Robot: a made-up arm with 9 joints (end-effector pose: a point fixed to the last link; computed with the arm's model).
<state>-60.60 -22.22 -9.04 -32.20 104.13 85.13 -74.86 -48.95 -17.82</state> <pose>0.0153 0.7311 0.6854 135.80 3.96 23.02</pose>
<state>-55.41 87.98 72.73 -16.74 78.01 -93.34 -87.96 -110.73 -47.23</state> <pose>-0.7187 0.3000 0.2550 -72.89 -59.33 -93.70</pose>
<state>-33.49 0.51 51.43 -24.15 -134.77 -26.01 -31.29 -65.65 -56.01</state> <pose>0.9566 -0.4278 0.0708 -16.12 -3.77 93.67</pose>
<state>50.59 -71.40 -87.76 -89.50 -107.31 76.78 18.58 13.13 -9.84</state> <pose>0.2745 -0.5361 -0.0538 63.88 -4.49 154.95</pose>
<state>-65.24 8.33 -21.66 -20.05 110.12 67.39 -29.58 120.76 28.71</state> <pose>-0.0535 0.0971 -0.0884 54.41 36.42 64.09</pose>
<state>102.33 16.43 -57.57 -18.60 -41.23 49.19 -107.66 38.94 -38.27</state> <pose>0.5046 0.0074 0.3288 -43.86 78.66 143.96</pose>
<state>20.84 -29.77 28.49 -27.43 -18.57 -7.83 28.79 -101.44 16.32</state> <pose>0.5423 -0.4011 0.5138 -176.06 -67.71 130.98</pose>
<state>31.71 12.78 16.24 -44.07 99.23 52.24 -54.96 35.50 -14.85</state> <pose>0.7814 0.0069 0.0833 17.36 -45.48 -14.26</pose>
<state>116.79 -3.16 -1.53 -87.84 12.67 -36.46 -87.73 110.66 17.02</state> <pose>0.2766 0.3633 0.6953 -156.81 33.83 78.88</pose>
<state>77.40 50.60 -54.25 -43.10 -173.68 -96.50 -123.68 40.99 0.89</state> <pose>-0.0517 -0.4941 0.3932 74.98 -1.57 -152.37</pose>
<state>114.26 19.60 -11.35 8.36 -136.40 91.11 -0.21 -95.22 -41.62</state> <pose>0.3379 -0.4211 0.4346 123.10 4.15 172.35</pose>
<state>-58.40 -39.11 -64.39 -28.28 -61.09 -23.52 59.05 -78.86 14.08</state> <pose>0.5490 -0.1275 0.1050 -56.03 -83.94 48.64</pose>
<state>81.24 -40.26 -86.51 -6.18 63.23 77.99 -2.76 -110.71 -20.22</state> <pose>0.4161 0.2043 0.1367 73.70 8.24 -87.04</pose>
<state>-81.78 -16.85 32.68 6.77 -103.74 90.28 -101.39 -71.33 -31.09</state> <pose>-0.0051 -0.3356 0.9892 157.70 20.06 137.31</pose>
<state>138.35 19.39 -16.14 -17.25 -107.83 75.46 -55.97 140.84 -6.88</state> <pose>-0.0512 0.0402 0.7461 -106.73 42.26 -123.52</pose>
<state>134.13 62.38 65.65 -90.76 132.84 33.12 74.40 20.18 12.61</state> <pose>-0.4068 0.8154 0.3523 121.53 -64.22 55.00</pose>
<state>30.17 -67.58 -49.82 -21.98 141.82 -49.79 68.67 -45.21 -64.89</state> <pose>0.4322 -0.2608 0.1340 30.18 54.65 90.99</pose>
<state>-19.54 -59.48 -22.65 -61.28 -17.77 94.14 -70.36 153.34 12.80</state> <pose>-0.0368 0.1596 0.3667 168.50 -69.62 58.57</pose>
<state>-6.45 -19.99 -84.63 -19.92 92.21 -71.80 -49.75 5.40 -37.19</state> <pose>0.8508 -0.0714 0.3592 75.06 58.58 -115.17</pose>
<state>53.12 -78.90 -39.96 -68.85 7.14 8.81 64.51 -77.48 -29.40</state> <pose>0.5973 0.0921 0.4795 -122.65 62.42 69.95</pose>
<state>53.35 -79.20 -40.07 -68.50 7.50 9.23 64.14 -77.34 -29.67</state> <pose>0.5947 0.0973 0.4788 -123.08 63.14 69.87</pose>
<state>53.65 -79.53 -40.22 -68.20 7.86 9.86 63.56 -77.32 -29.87</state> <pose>0.5908 0.1036 0.4799 -124.39 63.87 69.11</pose>
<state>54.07 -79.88 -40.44 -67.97 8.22 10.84 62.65 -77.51 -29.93</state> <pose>0.5847 0.1114 0.4841 -127.24 64.55 67.09</pose>
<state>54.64 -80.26 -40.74 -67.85 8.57 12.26 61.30 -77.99 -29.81</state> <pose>0.5756 0.1214 0.4922 -132.10 65.06 63.46</pose>
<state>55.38 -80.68 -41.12 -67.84 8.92 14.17 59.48 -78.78 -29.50</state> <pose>0.5626 0.1341 0.5036 -139.10 65.25 58.19</pose>
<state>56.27 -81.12 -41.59 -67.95 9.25 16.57 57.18 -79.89 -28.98</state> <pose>0.5447 0.1499 0.5176 -147.97 64.86 51.60</pose>
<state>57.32 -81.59 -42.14 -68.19 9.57 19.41 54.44 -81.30 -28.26</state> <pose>0.5212 0.1690 0.5325 -157.98 63.73 44.48</pose>
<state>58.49 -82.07 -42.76 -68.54 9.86 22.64 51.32 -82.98 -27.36</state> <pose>0.4918 0.1907 0.5463 -168.17 61.80 37.83</pose>
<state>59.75 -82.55 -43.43 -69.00 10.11 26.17 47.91 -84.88 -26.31</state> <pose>0.4564 0.2143 0.5570 -177.79 59.19 32.40</pose>
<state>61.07 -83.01 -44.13 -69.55 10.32 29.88 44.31 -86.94 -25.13</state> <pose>0.4159 0.2380 0.5629 173.54 56.12 28.50</pose>
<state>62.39 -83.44 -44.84 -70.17 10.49 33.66 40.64 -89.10 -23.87</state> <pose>0.3717 0.2601 0.5631 165.92 52.89 26.11</pose>
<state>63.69 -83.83 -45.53 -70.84 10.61 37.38 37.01 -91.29 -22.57</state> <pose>0.3260 0.2789 0.5574 159.26 49.77 24.99</pose>
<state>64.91 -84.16 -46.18 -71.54 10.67 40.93 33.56 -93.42 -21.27</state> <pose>0.2809 0.2932 0.5469 153.48 46.91 24.83</pose>
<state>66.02 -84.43 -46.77 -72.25 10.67 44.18 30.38 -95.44 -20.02</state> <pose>0.2387 0.3025 0.5331 148.55 44.47 25.35</pose>
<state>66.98 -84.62 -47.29 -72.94 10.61 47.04 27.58 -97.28 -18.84</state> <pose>0.2012 0.3070 0.5183 144.45 42.45 26.28</pose>
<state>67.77 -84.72 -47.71 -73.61 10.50 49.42 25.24 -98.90 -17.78</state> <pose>0.1698 0.3077 0.5044 141.21 40.82 27.40</pose>
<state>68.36 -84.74 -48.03 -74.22 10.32 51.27 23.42 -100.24 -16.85</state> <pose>0.1453 0.3059 0.4933 138.86 39.54 28.58</pose>
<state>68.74 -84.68 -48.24 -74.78 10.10 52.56 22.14 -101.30 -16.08</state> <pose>0.1278 0.3028 0.4860 137.40 38.52 29.68</pose>
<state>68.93 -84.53 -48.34 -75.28 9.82 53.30 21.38 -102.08 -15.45</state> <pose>0.1169 0.2994 0.4831 136.78 37.68 30.66</pose>
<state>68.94 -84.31 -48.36 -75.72 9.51 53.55 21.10 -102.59 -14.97</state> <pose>0.1117 0.2963 0.4844 136.86 36.98 31.47</pose>
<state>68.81 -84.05 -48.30 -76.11 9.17 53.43 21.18 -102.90 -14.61</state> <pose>0.1110 0.2933 0.4890 137.51 36.37 32.15</pose>
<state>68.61 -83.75 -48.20 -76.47 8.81 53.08 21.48 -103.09 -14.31</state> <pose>0.1128 0.2905 0.4956 138.48 35.80 32.73</pose>
